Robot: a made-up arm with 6 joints.
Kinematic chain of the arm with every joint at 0, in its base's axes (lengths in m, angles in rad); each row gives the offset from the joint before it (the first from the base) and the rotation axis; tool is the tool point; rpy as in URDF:
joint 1: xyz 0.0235 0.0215 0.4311 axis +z
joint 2: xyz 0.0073 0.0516 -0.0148 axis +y
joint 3: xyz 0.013 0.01 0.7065 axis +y
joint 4: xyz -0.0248 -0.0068 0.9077 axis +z
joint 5: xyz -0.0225 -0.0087 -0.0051 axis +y
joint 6: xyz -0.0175 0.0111 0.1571 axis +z
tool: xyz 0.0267 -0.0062 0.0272 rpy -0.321 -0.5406 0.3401
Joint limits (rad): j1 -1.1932..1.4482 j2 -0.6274..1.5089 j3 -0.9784..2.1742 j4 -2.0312..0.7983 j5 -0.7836..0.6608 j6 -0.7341..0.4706
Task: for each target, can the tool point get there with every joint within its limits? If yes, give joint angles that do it. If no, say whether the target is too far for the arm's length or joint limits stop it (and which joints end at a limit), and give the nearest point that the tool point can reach.
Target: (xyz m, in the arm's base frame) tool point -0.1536 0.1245 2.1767
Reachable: yes | joints -0.5302 -0.0498 -0.0989 -1.3760 0.4158 -0.5885
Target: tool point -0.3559 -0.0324 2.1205
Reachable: yes | joints 0.2947 -0.4492 0.5059 -0.0381 -0.6493 0.1045
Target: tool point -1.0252 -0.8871 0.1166
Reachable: no: joint limits stop it (at a limit: joint 2, joint 3, joint 5, joint 6) | nearest point -1.0519 -0.9102 0.7799 | short by 0.664 m
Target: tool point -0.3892 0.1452 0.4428
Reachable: no: joint limits stop it (at a limit: joint 1, joint 3, joint 4, joint 5, joint 6) | nearest point -0.0603 0.8277 0.7354 | short by 0.812 m
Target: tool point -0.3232 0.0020 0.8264
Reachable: no: joint limits stop it (at a limit: joint 1, joint 2, joint 3, joint 4, joint 5, joint 6) | nearest point -0.0989 0.6766 0.9951 | short by 0.731 m
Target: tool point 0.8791 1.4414 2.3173
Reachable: no: too far | nearest point 0.6351 1.0365 1.7727 | short by 0.721 m
